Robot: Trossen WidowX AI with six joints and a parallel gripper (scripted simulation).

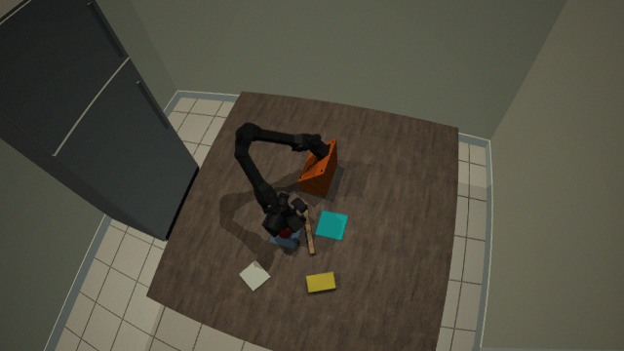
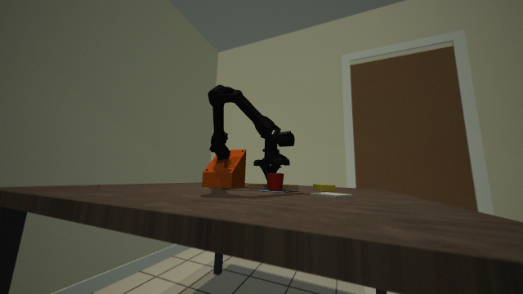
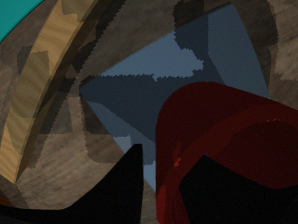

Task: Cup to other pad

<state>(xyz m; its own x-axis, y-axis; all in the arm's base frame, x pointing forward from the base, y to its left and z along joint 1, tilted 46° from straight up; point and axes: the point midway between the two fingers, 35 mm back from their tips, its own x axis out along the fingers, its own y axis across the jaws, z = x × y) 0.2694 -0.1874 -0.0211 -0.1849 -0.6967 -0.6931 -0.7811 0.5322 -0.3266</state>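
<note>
The grey-blue pad is 4 cm below my gripper tip, 3 cm ahead of it and 2 cm to the right of it. From my gripper tip the other things lie so: thin wooden stick (8 cm to the left, 3 cm below); red cup (3 cm ahead, 2 cm to the right); teal pad (18 cm to the left, 4 cm below, 3 cm behind).
</note>
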